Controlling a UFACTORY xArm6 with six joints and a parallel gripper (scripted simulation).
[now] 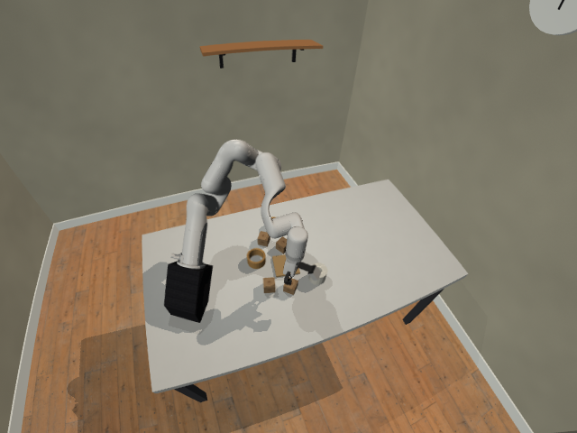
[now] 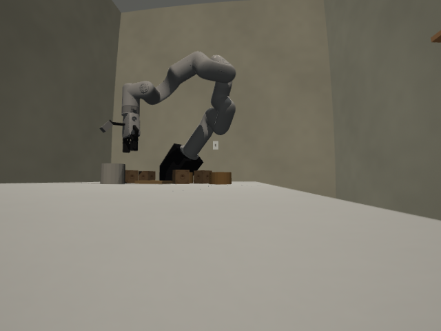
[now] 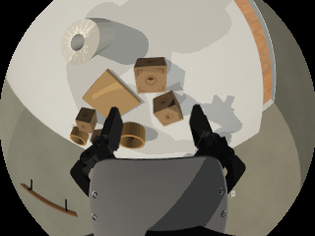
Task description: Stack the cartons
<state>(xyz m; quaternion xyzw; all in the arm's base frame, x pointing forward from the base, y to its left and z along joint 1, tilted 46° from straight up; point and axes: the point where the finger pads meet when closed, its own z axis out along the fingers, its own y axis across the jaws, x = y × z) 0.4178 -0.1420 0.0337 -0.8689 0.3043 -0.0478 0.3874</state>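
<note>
The wooden board lies 140 mm to the left of my hand and 140 mm below it. Round my hand: white roll (150 mm ahead, 50 mm to the left, 110 mm below).
</note>
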